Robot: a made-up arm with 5 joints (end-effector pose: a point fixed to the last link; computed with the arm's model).
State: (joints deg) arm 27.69 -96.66 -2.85 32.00 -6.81
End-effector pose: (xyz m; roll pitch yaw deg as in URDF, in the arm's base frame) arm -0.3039 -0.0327 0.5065 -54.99 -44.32 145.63
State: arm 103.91 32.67 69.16 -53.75 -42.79
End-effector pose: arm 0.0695 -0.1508 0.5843 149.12 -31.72 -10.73
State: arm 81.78 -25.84 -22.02 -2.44 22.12
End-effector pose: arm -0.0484 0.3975 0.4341 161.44 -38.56 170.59
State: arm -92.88 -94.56 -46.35 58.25 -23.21
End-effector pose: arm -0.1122 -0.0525 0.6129 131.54 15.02 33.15
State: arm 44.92 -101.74 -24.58 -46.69 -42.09
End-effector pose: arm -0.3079 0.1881 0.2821 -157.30 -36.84 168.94
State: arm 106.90 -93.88 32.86 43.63 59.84
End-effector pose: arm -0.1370 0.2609 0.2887 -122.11 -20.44 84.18
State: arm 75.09 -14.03 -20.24 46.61 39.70
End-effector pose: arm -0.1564 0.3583 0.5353 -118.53 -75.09 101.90
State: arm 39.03 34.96 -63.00 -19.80 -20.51
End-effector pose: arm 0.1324 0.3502 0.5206 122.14 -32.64 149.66
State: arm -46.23 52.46 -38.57 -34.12 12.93
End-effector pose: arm -0.1435 0.3514 0.2747 -141.97 -61.11 76.64
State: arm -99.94 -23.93 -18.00 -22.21 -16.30
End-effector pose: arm -0.4379 0.1797 0.8273 -6.98 -11.54 57.28
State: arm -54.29 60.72 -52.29 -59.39 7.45
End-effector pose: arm -0.0501 0.3236 0.2855 169.67 -56.63 105.54
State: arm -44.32 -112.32 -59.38 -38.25 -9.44
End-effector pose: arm -0.1648 0.0793 0.8638 34.63 13.06 19.31
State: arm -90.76 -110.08 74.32 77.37 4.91
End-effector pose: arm -0.0280 -0.0431 0.7676 -39.06 -68.07 -146.61
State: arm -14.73 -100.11 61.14 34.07 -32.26
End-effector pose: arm -0.1996 -0.0696 0.5153 -67.83 -18.68 -157.31
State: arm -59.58 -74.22 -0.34 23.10 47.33
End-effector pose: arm -0.1830 0.1485 0.8619 47.97 11.49 71.39
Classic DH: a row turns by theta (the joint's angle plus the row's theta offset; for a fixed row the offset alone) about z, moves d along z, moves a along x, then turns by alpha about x. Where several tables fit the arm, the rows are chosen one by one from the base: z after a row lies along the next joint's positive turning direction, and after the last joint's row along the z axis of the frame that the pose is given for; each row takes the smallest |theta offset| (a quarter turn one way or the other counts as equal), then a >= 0, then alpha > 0; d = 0 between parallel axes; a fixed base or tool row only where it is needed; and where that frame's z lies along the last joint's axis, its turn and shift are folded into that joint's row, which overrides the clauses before.
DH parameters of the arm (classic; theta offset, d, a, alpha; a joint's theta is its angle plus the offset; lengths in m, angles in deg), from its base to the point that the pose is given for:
base (fixed): 6.98 0.5537 -0.1156 104.34
joint 1: -28 -0.1656 0.0431 47.49
joint 2: -64.05 0.1239 0.0947 73.53
joint 3: 43.34 -0.0806 0.0364 77.71
joint 4: 30.24 0.0787 -0.0143 89.06
joint 5: -58.4 0.0909 0.0489 -128.08
tool (fixed): -175.23 0.2861 0 0

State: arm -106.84 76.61 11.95 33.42 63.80
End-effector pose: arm -0.3854 0.2326 0.3384 -100.56 30.50 9.05
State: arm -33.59 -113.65 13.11 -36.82 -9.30
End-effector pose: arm -0.4536 -0.0702 0.6832 60.75 -66.54 2.03
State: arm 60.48 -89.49 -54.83 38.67 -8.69
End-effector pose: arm -0.2361 0.0027 0.4862 -72.68 -66.62 150.42
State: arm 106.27 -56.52 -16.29 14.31 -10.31
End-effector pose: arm 0.0252 0.2107 0.3578 -159.52 1.17 138.28
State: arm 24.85 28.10 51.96 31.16 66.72
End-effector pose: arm 0.1670 0.3549 0.3536 -94.88 -51.82 -7.17
